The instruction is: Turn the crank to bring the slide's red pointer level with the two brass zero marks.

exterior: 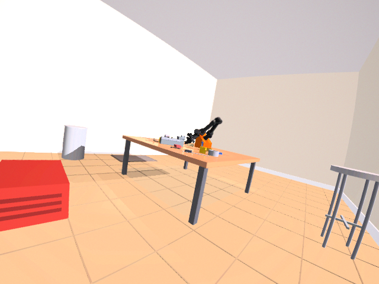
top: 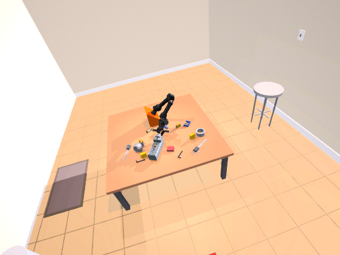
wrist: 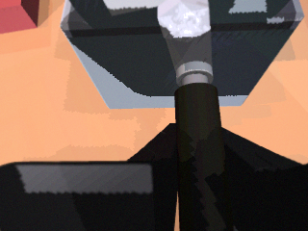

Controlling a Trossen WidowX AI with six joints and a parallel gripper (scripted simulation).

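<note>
My gripper tip is now 3 cm below the dark crank handle, 2 cm past it and 1 cm to the right of it. The rest, counted from my gripper tip: red pointer 18 cm ahead, 10 cm to the right, 5 cm above; red block 18 cm ahead, 7 cm to the left, 2 cm below.
</note>
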